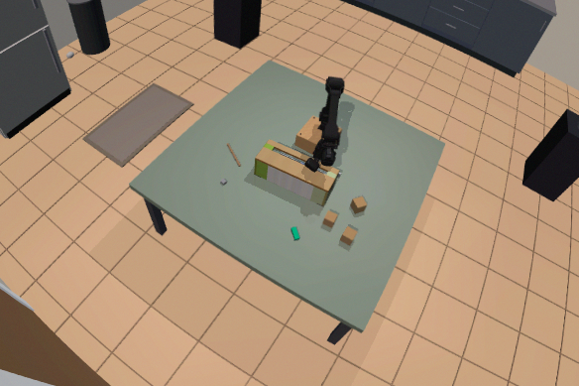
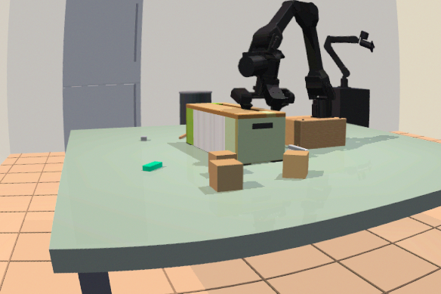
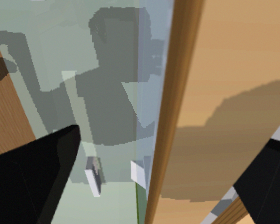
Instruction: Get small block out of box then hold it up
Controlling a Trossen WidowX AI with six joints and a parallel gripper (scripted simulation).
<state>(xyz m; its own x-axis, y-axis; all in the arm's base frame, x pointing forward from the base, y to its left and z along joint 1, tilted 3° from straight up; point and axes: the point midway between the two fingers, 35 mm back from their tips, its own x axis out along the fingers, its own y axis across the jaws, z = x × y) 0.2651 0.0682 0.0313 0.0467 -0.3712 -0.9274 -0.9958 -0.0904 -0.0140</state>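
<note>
The box is 4 cm to the right of my gripper tip, 4 cm ahead of it and 2 cm below it. The rest, counted from my gripper tip: green block: 34 cm ahead, 13 cm to the left, 8 cm below; blue block: 5 cm ahead, 2 cm to the right; wooden stick: 38 cm to the right, 12 cm ahead, 8 cm below.
</note>
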